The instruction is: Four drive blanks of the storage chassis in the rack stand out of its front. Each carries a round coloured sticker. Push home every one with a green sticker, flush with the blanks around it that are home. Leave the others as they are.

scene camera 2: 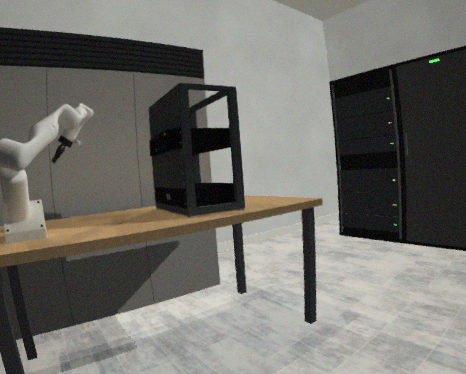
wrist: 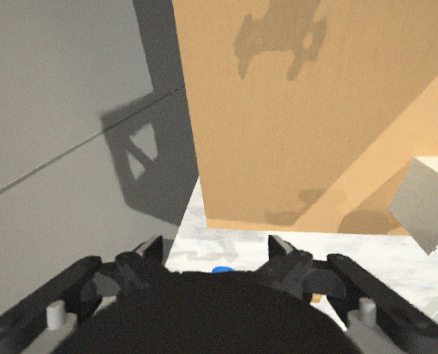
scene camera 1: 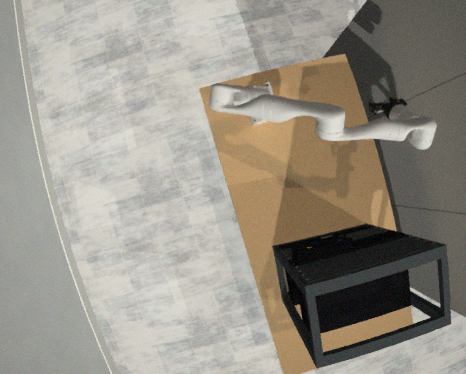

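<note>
The dark rack (scene camera 1: 311, 325) (scene camera 2: 189, 150) stands upright on the table, away from the arm. A black unit (scene camera 2: 166, 142) in its upper half shows tiny orange and green specks on its front; small coloured specks also show along the rack's front in scene camera 1. Single drive blanks, their stickers and how far they stand out are too small and dark to tell. The rack does not show in the wrist view. My gripper (scene camera 1: 372, 108) (scene camera 2: 54, 160) (wrist: 215, 247) is open and empty, high up near the table's long edge, well apart from the rack, and points downward.
The wooden table (scene camera 1: 250, 200) (scene camera 2: 272, 202) (wrist: 300, 130) carries the arm's base (scene camera 2: 25, 227) and the rack. A grey panelled cabinet (scene camera 2: 105, 120) stands behind the table. A tall server cabinet (scene camera 2: 367, 175) stands farther off at the right. A small blue thing (wrist: 222, 269) shows behind the gripper's body.
</note>
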